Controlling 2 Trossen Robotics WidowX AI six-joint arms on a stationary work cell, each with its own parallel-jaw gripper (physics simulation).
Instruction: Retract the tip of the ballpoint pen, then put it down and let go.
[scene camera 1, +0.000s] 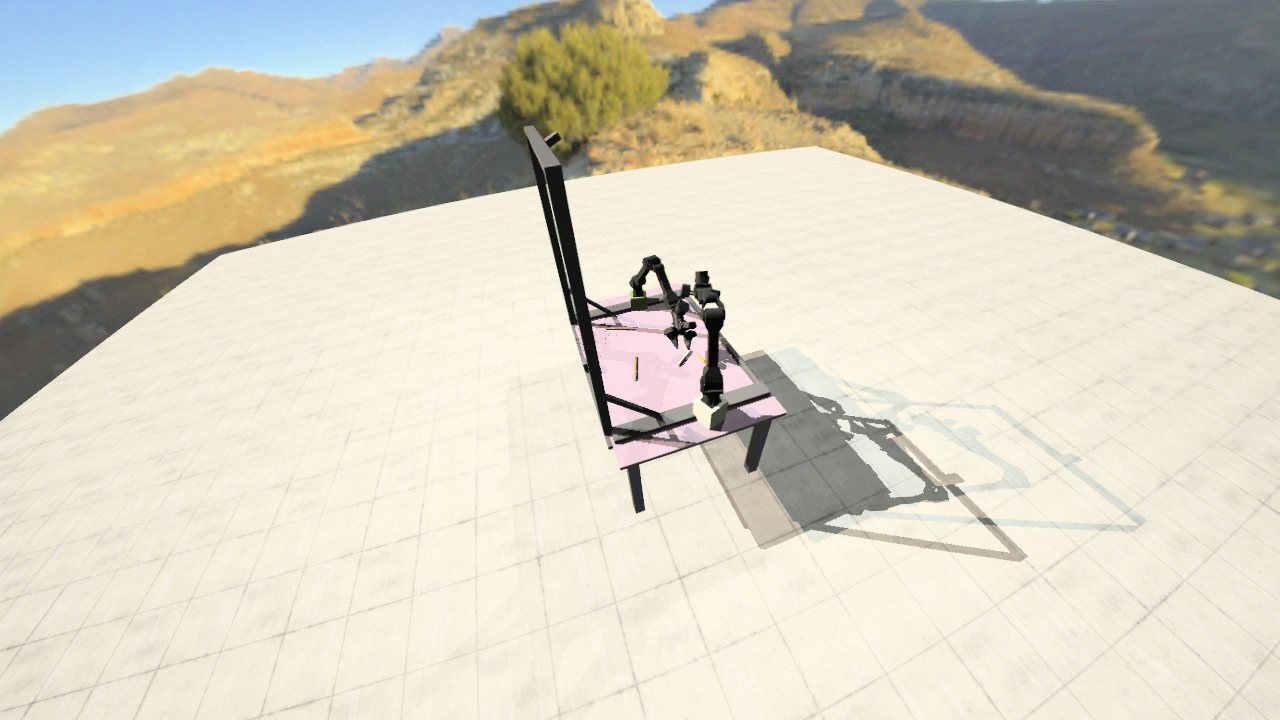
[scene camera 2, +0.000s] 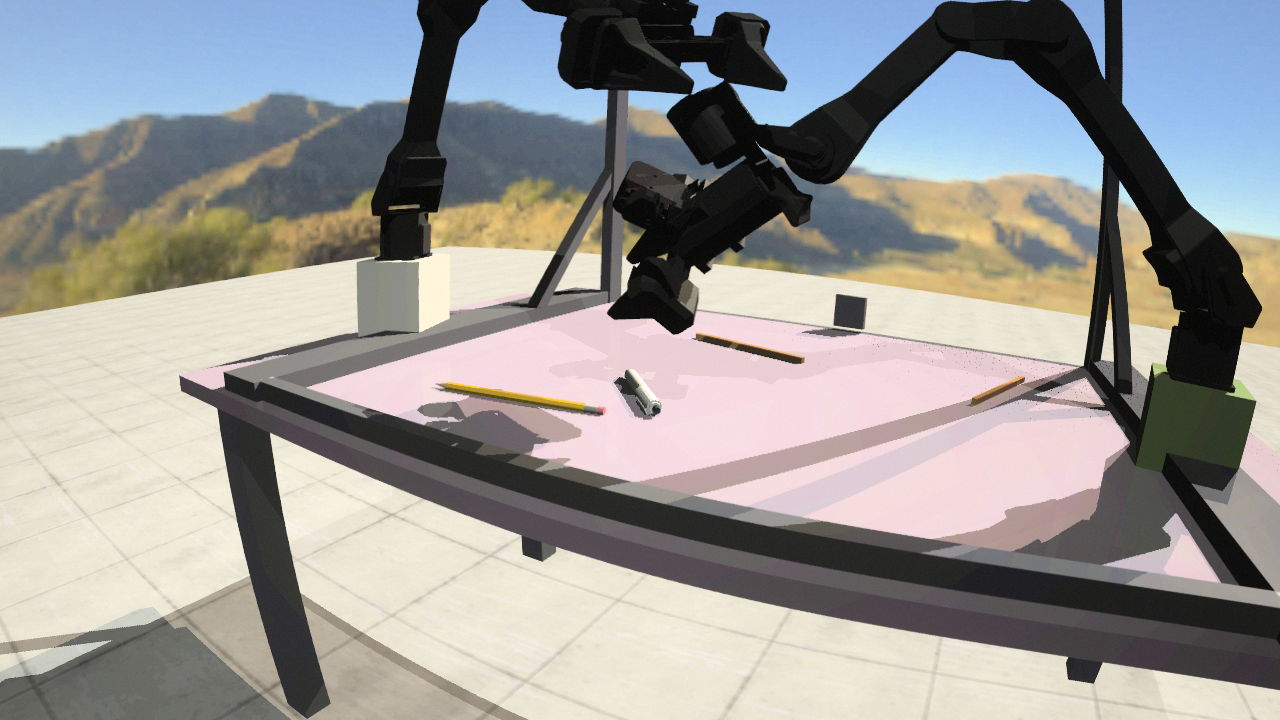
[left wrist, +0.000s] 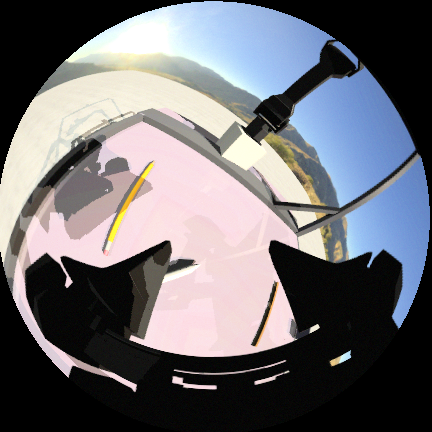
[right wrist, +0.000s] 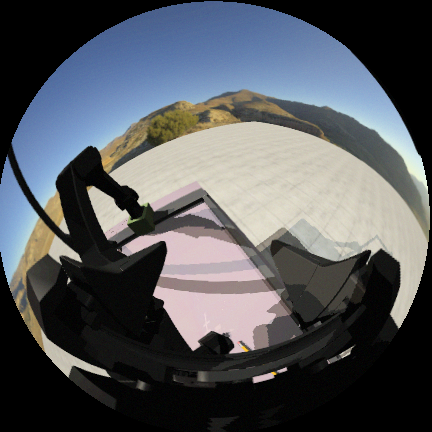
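Seen in the pictures: left gripper, fingertip midpoint: (scene camera 1: 683, 349) (scene camera 2: 620, 287) (left wrist: 221, 246); right gripper, fingertip midpoint: (scene camera 2: 741, 86) (right wrist: 219, 246); left arm's base, origin of the base link: (scene camera 1: 638, 293) (scene camera 2: 1199, 379) (right wrist: 136, 212); right arm's base, origin of the base link: (scene camera 1: 710, 400) (scene camera 2: 403, 257) (left wrist: 250, 135).
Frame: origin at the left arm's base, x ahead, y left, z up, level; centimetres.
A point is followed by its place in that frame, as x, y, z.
Note:
The ballpoint pen (scene camera 1: 685, 358) {54.7, 20.0, -7.4} (scene camera 2: 641, 392) {51.6, 22.4, -7.3}, white with a dark end, lies on the pink table (scene camera 2: 805, 465) {32.2, 25.2, -8.4}. Part of the pen (left wrist: 181, 269) {56.8, 18.1, -7.2} shows beside a finger in the left wrist view. Its tip is too small to tell whether it is out or in. My left gripper (scene camera 1: 682, 343) {58.1, 18.8, 1.5} (scene camera 2: 651, 313) (left wrist: 221, 246) {58.1, 18.8, 1.5} is open and empty, above the table and apart from the pen. My right gripper (scene camera 2: 738, 86) {36.7, 29.9, 19.6} (right wrist: 219, 246) {36.7, 29.9, 19.6} is open and empty, high above the table and higher than the left one. The pen cannot be made out in the right wrist view.
A yellow pencil (scene camera 2: 519, 396) {59.4, 30.7, -7.9} (left wrist: 116, 226) {55.5, 28.5, -7.8} lies near the pen. A dark-and-orange stick (scene camera 2: 750, 348) {57.3, -4.9, -8.1} (left wrist: 265, 315) {57.1, -4.9, -8.3} lies farther back, and an orange one (scene camera 2: 998, 390) {23.7, -10.4, -7.9} toward the green arm base (scene camera 2: 1194, 416) {0.4, 5.0, -2.6}. The white arm base (scene camera 2: 389, 295) {89.8, 28.8, -1.8} and upright posts (scene camera 2: 614, 197) {94.6, -17.8, 10.2} stand at the table's edges.

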